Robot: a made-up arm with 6 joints.
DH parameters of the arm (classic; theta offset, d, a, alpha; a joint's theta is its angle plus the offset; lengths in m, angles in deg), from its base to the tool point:
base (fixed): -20.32 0 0.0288 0
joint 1: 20.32 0.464 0.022 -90
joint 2: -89.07 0 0.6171 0
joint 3: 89.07 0.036 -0.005 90
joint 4: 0 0.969 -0.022 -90
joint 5: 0 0.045 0.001 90
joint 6: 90 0.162 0.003 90
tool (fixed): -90 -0.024 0 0
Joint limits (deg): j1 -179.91..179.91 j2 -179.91..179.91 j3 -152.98..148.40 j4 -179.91..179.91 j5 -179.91..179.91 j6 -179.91..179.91
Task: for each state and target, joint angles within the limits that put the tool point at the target. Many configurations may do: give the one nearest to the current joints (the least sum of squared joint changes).
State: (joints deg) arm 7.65 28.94 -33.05 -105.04 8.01 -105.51
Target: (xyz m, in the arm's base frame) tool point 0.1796 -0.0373 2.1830
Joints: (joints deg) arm -7.03 14.94 -19.35 -109.42 12.54 -105.93
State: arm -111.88 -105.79 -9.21 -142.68 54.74 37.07
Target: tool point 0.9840 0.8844 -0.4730
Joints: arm -139.38 -107.40 -24.13 -145.26 63.71 38.32
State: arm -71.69 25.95 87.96 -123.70 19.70 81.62
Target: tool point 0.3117 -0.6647 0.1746
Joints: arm -66.02 2.07 142.14 -121.65 22.81 81.94
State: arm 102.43 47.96 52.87 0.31 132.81 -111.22
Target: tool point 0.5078 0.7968 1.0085
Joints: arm 53.49 6.10 83.49 -6.28 139.95 -113.08
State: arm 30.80 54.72 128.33 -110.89 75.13 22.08
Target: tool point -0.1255 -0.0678 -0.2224
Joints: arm 0.98 82.35 143.39 -107.49 47.98 22.05
